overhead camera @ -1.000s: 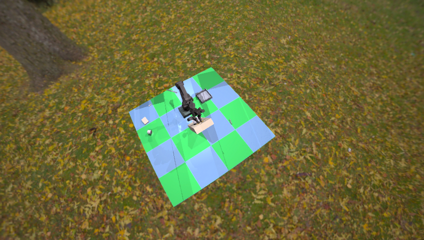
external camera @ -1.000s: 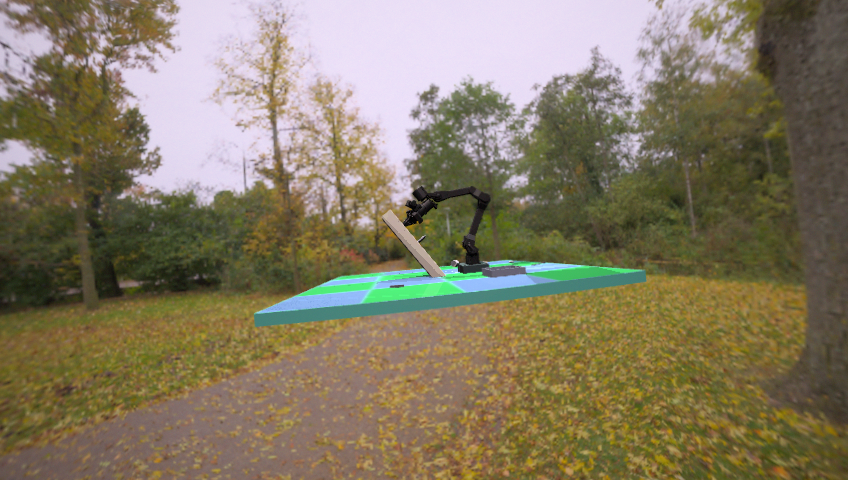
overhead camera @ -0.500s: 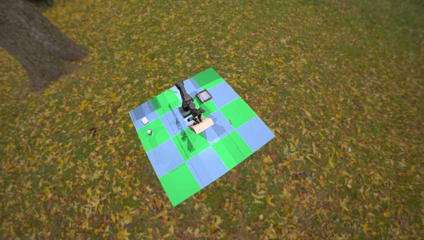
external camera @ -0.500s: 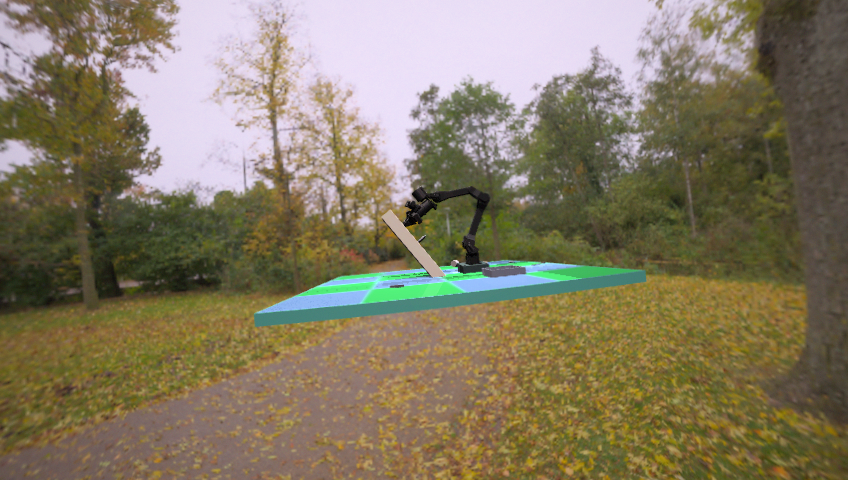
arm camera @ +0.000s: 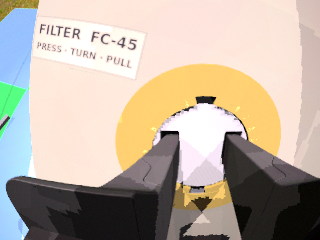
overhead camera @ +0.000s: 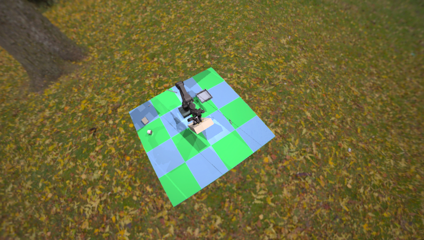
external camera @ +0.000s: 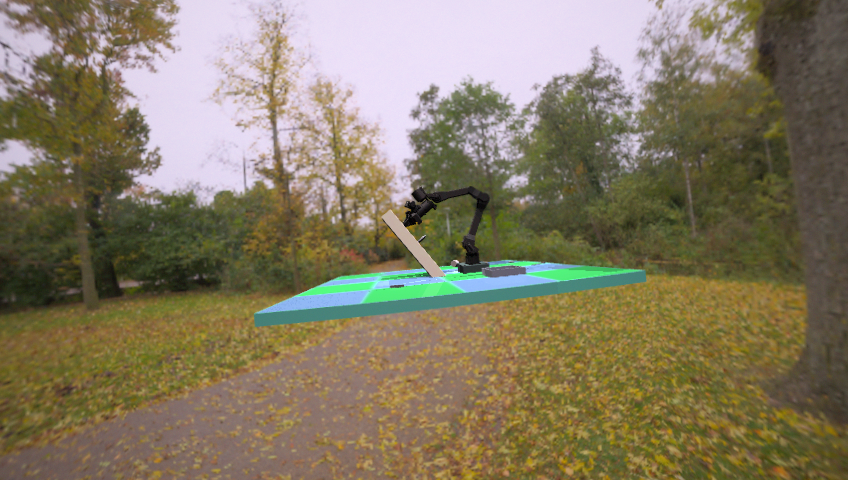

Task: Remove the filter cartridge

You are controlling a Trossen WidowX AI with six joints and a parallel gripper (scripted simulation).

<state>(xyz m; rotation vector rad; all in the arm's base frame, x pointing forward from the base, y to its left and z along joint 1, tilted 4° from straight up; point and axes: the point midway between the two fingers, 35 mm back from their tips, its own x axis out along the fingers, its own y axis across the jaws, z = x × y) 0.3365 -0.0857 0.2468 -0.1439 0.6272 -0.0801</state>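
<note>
The round filter cartridge is 1 cm below my gripper tip and 1 cm ahead of it. Also, from my gripper tip: thin grey bar (32 cm to the left, 27 cm below, 11 cm ahead); pale flat square (64 cm behind, 38 cm to the right, 27 cm below); grey square tray (37 cm behind, 36 cm to the left, 27 cm below).
</note>
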